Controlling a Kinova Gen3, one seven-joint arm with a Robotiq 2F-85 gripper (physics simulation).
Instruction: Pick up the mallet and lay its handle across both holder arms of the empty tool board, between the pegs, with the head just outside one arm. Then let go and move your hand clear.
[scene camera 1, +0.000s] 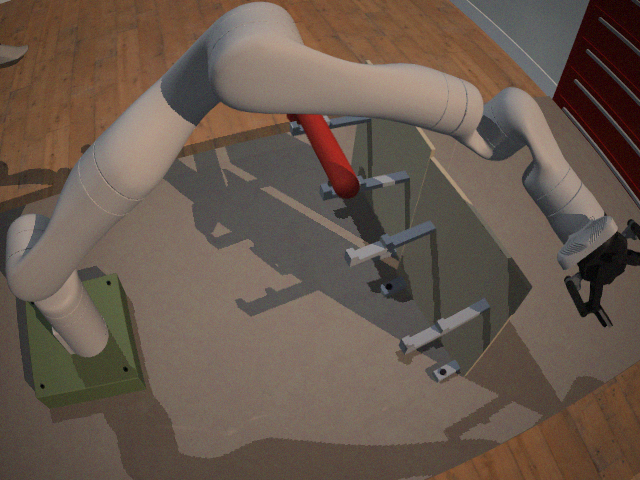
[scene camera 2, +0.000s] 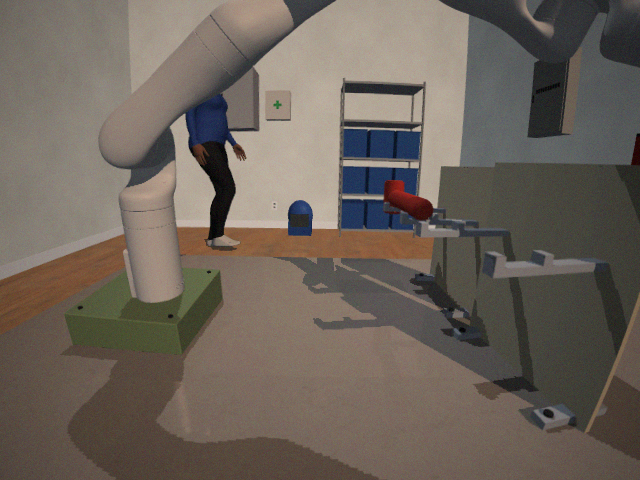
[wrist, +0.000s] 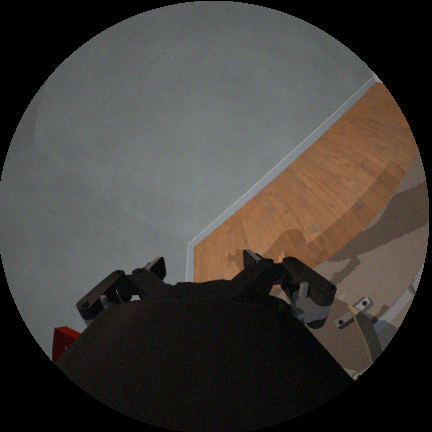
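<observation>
The red mallet (scene camera 1: 330, 154) (scene camera 2: 410, 203) lies with its handle across the two grey holder arms of the far tool board (scene camera 1: 392, 147). Its head end is hidden behind my arm in scene camera 1. The nearer tool board (scene camera 1: 465, 258) (scene camera 2: 548, 330) has two holder arms (scene camera 1: 390, 241) (scene camera 1: 444, 325) with pegs, and nothing lies on them. One of these arms shows in scene camera 2 (scene camera 2: 537, 267). My gripper (scene camera 1: 614, 278) (wrist: 203, 262) is open and empty. It hangs behind the boards at the far right, away from the mallet and the arms.
A dark red drawer cabinet (scene camera 1: 605, 77) stands close behind the gripper. Small grey floor brackets (scene camera 1: 444, 370) (scene camera 1: 392, 286) sit at the boards' feet. My green base (scene camera 1: 77, 371) is at the left. A person (scene camera 2: 214, 154) and a shelf rack (scene camera 2: 341, 154) stand at the back wall.
</observation>
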